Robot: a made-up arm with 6 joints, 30 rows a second.
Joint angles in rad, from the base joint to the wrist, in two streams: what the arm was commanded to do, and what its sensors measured. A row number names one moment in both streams.
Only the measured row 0 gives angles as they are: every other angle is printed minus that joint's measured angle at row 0.
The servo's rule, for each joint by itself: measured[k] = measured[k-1] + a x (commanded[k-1-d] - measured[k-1]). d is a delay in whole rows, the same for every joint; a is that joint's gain. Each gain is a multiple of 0.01, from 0.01 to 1. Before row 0 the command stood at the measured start. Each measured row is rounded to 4 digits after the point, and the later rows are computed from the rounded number. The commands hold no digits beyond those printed.
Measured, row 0: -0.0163 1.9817 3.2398 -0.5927 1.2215 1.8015
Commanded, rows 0 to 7: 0.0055 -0.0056 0.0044 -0.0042 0.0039 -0.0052; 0.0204 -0.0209 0.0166 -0.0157 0.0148 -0.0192; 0.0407 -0.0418 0.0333 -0.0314 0.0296 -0.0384; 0.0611 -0.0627 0.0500 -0.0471 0.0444 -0.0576; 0.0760 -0.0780 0.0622 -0.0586 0.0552 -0.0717; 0.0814 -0.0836 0.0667 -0.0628 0.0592 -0.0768; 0.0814 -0.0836 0.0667 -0.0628 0.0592 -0.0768; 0.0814 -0.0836 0.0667 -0.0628 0.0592 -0.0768
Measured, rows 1 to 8: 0.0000 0.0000 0.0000 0.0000 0.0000 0.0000; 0.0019 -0.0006 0.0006 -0.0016 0.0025 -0.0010; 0.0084 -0.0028 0.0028 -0.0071 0.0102 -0.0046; 0.0197 -0.0071 0.0071 -0.0166 0.0224 -0.0114; 0.0342 -0.0132 0.0131 -0.0285 0.0363 -0.0206; 0.0488 -0.0203 0.0200 -0.0402 0.0482 -0.0308; 0.0602 -0.0273 0.0265 -0.0490 0.0551 -0.0400; 0.0676 -0.0335 0.0321 -0.0544 0.0577 -0.0474
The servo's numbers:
d 1
a 0.35 0.11 0.14 0.39 0.63 0.20

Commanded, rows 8 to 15: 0.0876 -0.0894 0.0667 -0.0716 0.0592 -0.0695; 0.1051 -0.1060 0.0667 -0.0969 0.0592 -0.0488; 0.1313 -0.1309 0.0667 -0.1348 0.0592 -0.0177; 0.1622 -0.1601 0.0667 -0.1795 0.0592 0.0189; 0.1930 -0.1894 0.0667 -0.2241 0.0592 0.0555; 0.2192 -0.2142 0.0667 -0.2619 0.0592 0.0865; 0.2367 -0.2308 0.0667 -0.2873 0.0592 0.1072; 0.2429 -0.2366 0.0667 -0.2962 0.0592 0.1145
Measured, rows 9 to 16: 0.0724 -0.0390 0.0369 -0.0577 0.0586 -0.0533; 0.0777 -0.0445 0.0411 -0.0631 0.0590 -0.0565; 0.0873 -0.0513 0.0447 -0.0763 0.0591 -0.0550; 0.1027 -0.0601 0.0478 -0.0991 0.0592 -0.0475; 0.1235 -0.0711 0.0504 -0.1305 0.0592 -0.0342; 0.1478 -0.0841 0.0527 -0.1670 0.0592 -0.0163; 0.1728 -0.0984 0.0547 -0.2040 0.0592 0.0043; 0.1952 -0.1130 0.0564 -0.2365 0.0592 0.0249
